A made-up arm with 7 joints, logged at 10 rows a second.
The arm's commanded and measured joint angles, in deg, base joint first. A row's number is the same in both.
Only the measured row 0 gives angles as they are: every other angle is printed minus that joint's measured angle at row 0.
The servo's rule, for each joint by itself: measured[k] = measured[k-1] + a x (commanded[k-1-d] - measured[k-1]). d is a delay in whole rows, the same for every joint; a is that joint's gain. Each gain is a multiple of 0.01, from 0.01 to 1. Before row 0 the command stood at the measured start. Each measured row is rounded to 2 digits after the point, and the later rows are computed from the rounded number. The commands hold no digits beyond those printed.
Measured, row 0:
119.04, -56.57, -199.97, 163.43, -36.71, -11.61, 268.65
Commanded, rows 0 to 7:
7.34, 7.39, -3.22, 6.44, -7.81, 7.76, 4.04
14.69, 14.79, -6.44, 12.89, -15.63, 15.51, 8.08
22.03, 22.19, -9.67, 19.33, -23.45, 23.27, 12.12
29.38, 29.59, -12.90, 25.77, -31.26, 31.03, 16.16
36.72, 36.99, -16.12, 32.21, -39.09, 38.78, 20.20
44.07, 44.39, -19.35, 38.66, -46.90, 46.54, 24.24
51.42, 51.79, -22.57, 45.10, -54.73, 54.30, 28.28
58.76, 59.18, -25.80, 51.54, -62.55, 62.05, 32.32
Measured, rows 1 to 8:
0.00, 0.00, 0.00, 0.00, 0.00, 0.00, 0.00
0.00, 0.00, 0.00, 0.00, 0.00, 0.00, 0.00
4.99, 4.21, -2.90, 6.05, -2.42, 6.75, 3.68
11.59, 10.24, -6.09, 12.48, -6.52, 14.37, 7.68
18.69, 17.05, -9.31, 18.92, -11.77, 22.11, 11.72
25.96, 24.20, -12.54, 25.36, -17.81, 29.87, 15.76
33.28, 31.49, -15.76, 31.80, -24.41, 37.62, 19.80
40.62, 38.84, -18.99, 38.25, -31.38, 45.38, 23.84
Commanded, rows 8 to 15:
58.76, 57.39, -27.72, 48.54, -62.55, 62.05, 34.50
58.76, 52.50, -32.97, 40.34, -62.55, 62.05, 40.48
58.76, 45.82, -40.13, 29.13, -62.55, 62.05, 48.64
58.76, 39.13, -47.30, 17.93, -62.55, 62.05, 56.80
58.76, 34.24, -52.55, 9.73, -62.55, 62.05, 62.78
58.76, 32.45, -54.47, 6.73, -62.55, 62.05, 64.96
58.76, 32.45, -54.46, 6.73, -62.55, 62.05, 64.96
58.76, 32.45, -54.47, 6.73, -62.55, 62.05, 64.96
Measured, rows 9 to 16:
47.96, 46.22, -22.21, 44.69, -38.62, 53.14, 27.88
55.30, 53.61, -25.44, 51.13, -46.04, 60.89, 31.92
57.65, 55.76, -27.49, 48.70, -51.16, 61.90, 34.27
58.40, 53.90, -32.42, 40.84, -54.69, 62.03, 39.92
58.64, 49.29, -39.36, 29.83, -57.13, 62.05, 47.86
58.72, 43.50, -46.51, 18.64, -58.81, 62.05, 56.00
58.75, 38.22, -51.95, 10.26, -59.97, 62.05, 62.17
58.76, 34.93, -54.22, 6.94, -60.77, 62.05, 64.71

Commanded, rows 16 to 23:
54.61, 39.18, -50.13, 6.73, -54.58, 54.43, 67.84
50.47, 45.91, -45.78, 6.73, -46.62, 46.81, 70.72
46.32, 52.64, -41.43, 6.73, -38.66, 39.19, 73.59
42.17, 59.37, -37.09, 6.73, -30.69, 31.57, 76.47
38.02, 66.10, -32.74, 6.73, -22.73, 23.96, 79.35
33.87, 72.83, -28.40, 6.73, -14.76, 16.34, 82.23
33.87, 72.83, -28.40, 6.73, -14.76, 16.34, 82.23
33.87, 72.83, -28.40, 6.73, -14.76, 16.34, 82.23
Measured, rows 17 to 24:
58.76, 33.52, -54.44, 6.74, -61.32, 62.05, 64.94
58.76, 32.91, -54.47, 6.73, -61.70, 62.05, 64.96
55.94, 36.48, -50.56, 6.73, -59.49, 55.42, 67.58
52.22, 41.86, -46.26, 6.73, -55.50, 47.93, 70.44
48.21, 48.00, -41.91, 6.73, -50.28, 40.33, 73.31
44.10, 54.48, -37.57, 6.73, -44.21, 32.71, 76.19
39.97, 61.10, -33.22, 6.73, -37.55, 25.10, 79.07
35.82, 67.79, -28.88, 6.73, -30.49, 17.48, 81.95

